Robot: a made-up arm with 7 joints. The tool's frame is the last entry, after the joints. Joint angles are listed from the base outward.
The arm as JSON. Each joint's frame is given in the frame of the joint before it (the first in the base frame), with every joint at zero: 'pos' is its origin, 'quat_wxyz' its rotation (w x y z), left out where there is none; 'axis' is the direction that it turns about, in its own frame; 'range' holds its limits. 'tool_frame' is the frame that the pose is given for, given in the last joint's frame.
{
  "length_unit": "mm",
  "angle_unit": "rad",
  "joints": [
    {
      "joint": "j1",
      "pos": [
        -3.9,
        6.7,
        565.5
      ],
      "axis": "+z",
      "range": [
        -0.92,
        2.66
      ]
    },
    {
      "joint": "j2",
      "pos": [
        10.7,
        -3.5,
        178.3
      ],
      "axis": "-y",
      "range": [
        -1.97,
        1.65
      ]
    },
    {
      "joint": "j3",
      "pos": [
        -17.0,
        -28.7,
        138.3
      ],
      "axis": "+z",
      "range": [
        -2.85,
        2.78
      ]
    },
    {
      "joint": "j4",
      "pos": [
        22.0,
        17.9,
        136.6
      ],
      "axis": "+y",
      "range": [
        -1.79,
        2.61
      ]
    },
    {
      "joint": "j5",
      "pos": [
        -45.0,
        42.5,
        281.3
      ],
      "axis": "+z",
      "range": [
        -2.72,
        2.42
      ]
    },
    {
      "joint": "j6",
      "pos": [
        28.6,
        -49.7,
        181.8
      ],
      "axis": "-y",
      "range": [
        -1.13,
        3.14
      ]
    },
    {
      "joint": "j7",
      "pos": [
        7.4,
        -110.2,
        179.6
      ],
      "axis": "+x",
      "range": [
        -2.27,
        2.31
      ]
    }
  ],
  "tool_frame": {
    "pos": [
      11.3,
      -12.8,
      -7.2
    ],
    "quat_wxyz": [
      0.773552,
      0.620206,
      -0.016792,
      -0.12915
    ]
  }
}
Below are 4 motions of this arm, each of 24 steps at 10 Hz.
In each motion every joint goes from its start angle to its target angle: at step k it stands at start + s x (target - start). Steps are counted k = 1, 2, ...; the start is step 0. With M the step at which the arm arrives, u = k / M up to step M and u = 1 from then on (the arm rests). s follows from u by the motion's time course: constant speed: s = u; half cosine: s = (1 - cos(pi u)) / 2; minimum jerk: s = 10 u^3 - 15 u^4 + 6 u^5.
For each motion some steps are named. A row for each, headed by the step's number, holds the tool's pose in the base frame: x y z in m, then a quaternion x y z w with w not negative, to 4 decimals.
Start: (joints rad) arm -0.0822 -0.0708 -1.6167 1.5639 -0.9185 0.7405 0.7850
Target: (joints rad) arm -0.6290 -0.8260 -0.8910 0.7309 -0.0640 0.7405 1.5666
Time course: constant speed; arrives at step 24
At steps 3, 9, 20, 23, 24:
3: 0.0105 -0.6269 1.2851 0.3008 -0.4330 -0.8431 0.1063
9: 0.1261 -0.6105 1.3242 0.3672 -0.5289 -0.7533 0.1342
20: 0.3078 -0.6449 1.2547 0.5623 -0.5609 -0.5979 0.1080
23: 0.3393 -0.6656 1.2142 0.6207 -0.5463 -0.5581 0.0684
24: 0.3476 -0.6732 1.1994 0.6395 -0.5400 -0.5447 0.0516

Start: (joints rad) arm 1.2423 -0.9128 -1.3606 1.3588 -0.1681 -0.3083 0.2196
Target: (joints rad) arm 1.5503 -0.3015 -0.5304 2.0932 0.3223 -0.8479 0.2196
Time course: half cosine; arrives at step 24
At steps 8, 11, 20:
8: 0.6979 0.0988 0.8161 -0.0169 0.3606 -0.8238 0.4370
11: 0.6343 0.1451 0.7020 -0.0950 0.4718 -0.7852 0.3896
20: 0.3366 0.2707 0.5137 -0.3835 0.6101 -0.6389 0.2693

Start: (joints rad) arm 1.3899 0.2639 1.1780 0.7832 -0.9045 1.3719 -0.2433
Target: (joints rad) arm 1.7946 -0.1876 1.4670 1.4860 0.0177 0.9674 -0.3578
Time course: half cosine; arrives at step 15
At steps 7, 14, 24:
7: -0.3480 0.0898 1.4872 0.1978 0.2467 0.9029 0.2911
14: -0.5827 0.1384 1.1855 -0.2382 0.4907 0.8188 0.1788
24: -0.5861 0.1357 1.1780 -0.2474 0.4933 0.8151 0.1760

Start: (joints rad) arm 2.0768 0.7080 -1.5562 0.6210 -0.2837 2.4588 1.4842
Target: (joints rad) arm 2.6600 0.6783 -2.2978 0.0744 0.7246 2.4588 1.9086
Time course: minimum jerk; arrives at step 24
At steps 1, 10, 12, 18, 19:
1: 0.3267 -0.3548 1.1932 -0.7682 0.1369 -0.6140 0.1188
10: 0.3636 -0.3317 1.1556 -0.7087 0.1091 -0.6378 0.2810
12: 0.3765 -0.3141 1.1463 -0.6690 0.0885 -0.6521 0.3455
18: 0.4015 -0.2501 1.1441 -0.5353 0.0043 -0.6865 0.4921
19: 0.4032 -0.2424 1.1455 -0.5201 -0.0065 -0.6888 0.5050

